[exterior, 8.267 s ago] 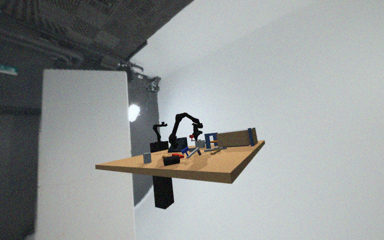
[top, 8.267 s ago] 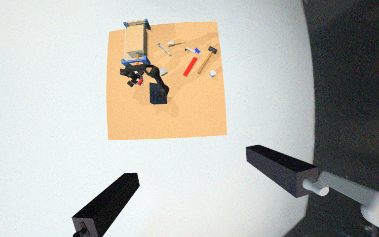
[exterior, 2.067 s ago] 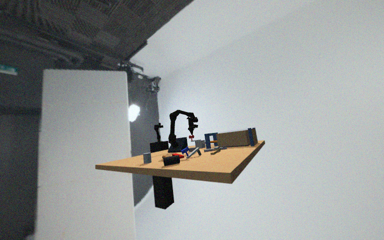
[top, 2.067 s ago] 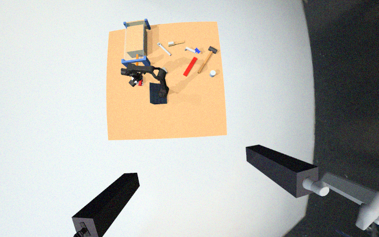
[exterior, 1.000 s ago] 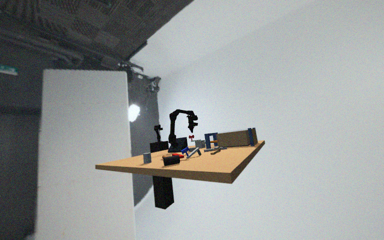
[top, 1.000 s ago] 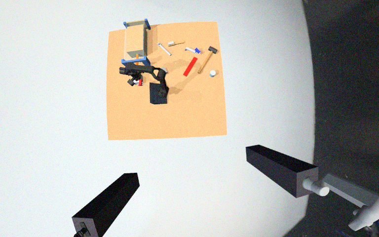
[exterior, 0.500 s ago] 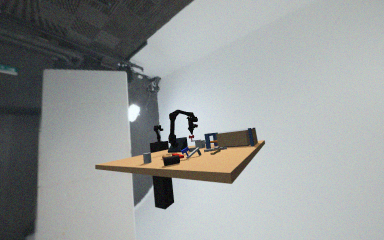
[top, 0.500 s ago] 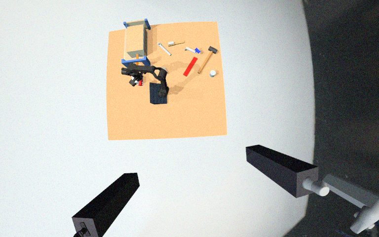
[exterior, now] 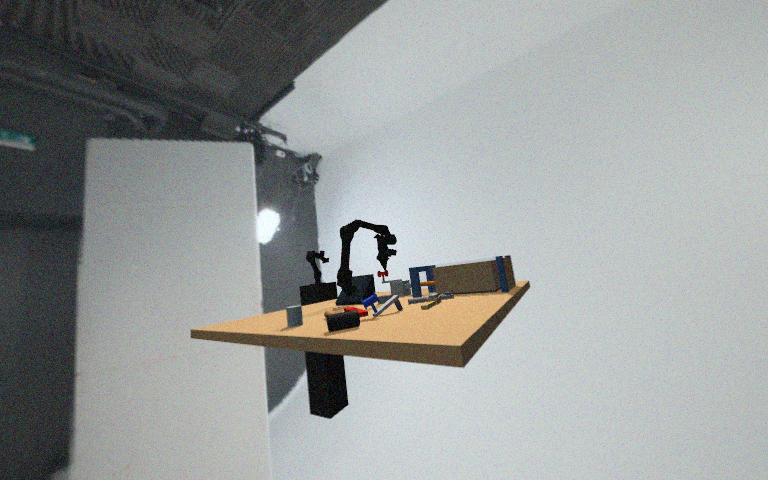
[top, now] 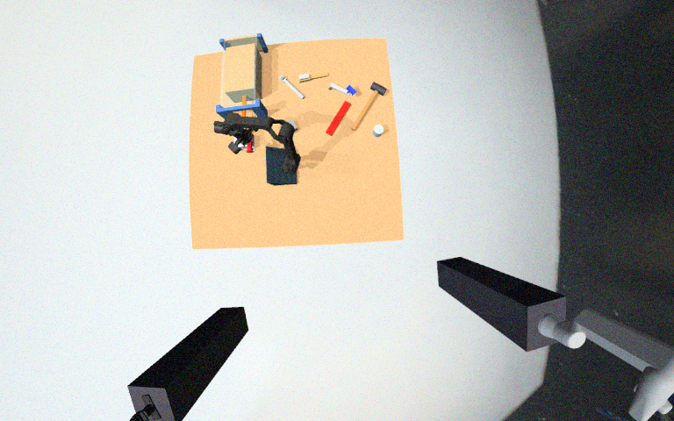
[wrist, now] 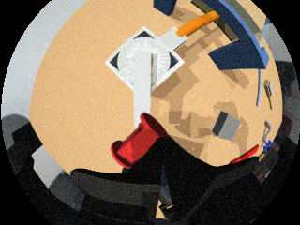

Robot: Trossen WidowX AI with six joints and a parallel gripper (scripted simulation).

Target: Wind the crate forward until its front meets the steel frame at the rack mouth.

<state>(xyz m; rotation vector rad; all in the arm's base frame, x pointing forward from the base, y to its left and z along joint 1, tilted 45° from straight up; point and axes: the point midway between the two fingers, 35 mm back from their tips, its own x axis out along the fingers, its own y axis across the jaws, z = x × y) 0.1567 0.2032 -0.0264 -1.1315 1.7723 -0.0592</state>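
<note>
My gripper tip is now 3 cm past the red knob, 3 cm above it and 1 cm to the right of it. Round my gripper tip: winch 14 cm below, 7 cm to the left, 3 cm ahead; then winch handle 6 cm below, 3 cm to the left; then blue steel frame 21 cm ahead, 6 cm to the left, 6 cm below.
</note>
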